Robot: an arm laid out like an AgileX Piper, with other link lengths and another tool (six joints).
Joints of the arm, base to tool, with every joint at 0 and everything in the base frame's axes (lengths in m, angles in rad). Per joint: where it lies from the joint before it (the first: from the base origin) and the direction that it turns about. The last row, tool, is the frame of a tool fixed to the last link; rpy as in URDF.
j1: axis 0 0 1 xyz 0 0 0.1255
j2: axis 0 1 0 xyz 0 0 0
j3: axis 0 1 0 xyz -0.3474 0 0.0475
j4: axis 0.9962 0 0.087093 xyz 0.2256 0 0.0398
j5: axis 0 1 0 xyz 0 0 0
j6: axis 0.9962 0 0.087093 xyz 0.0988 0 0.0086
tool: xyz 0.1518 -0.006 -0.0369 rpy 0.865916 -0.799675 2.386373
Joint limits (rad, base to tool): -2.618..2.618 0..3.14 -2.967..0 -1.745..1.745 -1.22..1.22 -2.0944..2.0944
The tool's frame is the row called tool.
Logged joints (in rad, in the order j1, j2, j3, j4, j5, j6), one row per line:
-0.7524 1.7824 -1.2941 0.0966 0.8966 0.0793
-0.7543 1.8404 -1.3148 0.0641 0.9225 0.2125
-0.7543 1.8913 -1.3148 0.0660 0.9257 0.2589
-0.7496 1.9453 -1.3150 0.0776 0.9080 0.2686
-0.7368 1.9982 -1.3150 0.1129 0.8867 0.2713
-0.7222 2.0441 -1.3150 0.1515 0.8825 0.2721
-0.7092 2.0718 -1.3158 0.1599 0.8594 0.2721
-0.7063 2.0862 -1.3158 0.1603 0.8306 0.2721
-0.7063 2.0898 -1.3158 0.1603 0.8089 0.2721
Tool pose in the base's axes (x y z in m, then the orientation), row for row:
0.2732 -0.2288 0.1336 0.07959 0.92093 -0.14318 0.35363
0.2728 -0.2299 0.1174 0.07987 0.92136 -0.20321 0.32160
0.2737 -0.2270 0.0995 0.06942 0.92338 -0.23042 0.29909
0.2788 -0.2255 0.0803 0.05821 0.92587 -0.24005 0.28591
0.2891 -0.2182 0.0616 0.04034 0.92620 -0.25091 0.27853
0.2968 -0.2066 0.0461 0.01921 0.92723 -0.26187 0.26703
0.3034 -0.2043 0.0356 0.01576 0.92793 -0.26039 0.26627
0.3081 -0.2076 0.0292 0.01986 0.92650 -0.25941 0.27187
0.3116 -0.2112 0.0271 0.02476 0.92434 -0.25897 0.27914
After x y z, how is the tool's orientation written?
As a quaternion, w x y z.
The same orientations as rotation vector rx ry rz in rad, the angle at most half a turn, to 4 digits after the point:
2.7552 -0.4284 1.0580
2.7560 -0.6078 0.9620
2.7793 -0.6935 0.9002
2.8056 -0.7274 0.8664
2.8373 -0.7686 0.8532
2.8779 -0.8128 0.8288
2.8863 -0.8099 0.8282
2.8744 -0.8048 0.8435
2.8590 -0.8010 0.8634

